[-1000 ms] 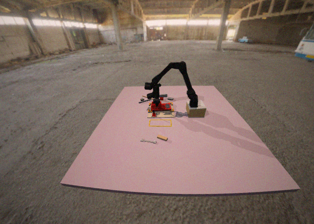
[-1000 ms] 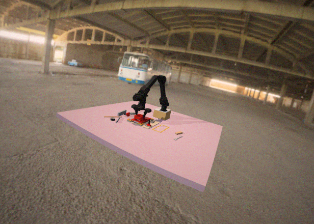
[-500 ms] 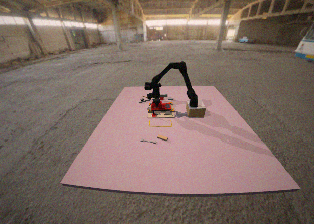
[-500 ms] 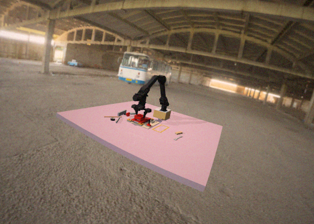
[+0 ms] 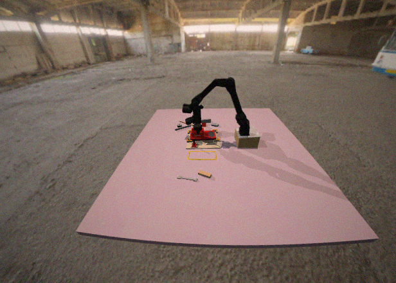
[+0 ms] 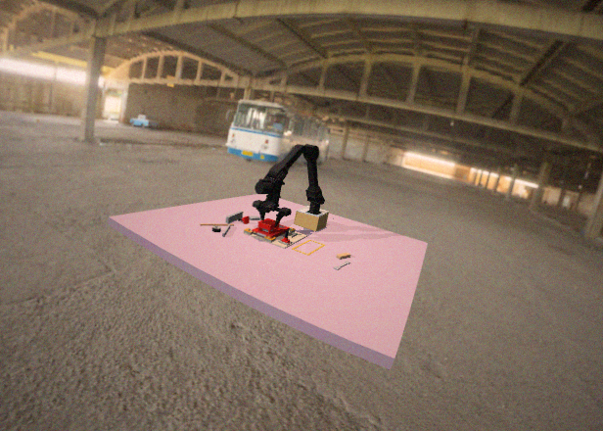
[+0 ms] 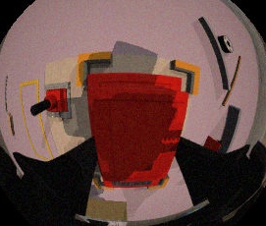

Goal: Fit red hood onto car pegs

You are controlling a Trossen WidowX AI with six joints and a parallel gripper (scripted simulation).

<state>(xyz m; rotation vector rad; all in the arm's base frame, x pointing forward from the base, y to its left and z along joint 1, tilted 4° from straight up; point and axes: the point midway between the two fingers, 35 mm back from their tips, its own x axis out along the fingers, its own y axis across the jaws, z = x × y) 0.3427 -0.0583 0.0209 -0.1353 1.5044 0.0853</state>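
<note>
Right now the red hood is 1 cm above my gripper tip. Also, from my gripper tip: grey wrench (41 cm to the left, 5 cm below, 1 cm ahead); then wooden block (38 cm to the left, 8 cm behind, 4 cm below).
</note>
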